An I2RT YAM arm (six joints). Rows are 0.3 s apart.
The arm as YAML. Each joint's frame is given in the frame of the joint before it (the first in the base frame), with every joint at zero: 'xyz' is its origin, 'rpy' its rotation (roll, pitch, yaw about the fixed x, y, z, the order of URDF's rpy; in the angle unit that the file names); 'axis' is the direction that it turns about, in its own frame. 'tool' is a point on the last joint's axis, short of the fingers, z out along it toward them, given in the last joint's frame.
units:
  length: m
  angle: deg
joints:
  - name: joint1
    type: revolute
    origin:
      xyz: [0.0, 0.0, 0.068]
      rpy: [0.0, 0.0, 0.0]
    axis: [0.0, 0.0, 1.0]
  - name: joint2
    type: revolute
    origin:
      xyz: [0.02, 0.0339, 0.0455]
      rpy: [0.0, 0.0, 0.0]
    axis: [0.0, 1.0, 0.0]
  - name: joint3
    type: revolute
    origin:
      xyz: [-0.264, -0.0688, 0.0]
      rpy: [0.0, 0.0, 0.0]
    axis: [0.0, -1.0, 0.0]
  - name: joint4
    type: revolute
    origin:
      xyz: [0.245, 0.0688, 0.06]
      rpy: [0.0, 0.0, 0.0]
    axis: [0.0, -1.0, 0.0]
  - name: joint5
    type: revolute
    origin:
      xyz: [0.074, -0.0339, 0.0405]
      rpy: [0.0, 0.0, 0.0]
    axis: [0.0, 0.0, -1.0]
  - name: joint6
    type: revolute
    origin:
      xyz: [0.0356, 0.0, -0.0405]
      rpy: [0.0, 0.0, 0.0]
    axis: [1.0, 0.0, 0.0]
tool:
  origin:
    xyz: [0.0, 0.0, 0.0]
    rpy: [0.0, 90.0, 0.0]
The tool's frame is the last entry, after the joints.
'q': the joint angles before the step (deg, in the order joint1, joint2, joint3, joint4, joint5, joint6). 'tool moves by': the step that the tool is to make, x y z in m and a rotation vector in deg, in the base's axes. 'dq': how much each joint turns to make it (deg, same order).
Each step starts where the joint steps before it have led.
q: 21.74 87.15 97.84 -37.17 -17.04 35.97
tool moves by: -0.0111 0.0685 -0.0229 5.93 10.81 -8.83
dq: 12.33 4.04 -0.06 0.65 13.84 19.35
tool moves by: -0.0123 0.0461 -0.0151 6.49 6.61 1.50
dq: 6.90 3.21 0.04 2.47 0.02 10.66
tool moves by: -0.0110 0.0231 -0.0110 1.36 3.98 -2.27
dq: 4.01 1.61 -0.12 -0.09 3.41 6.44
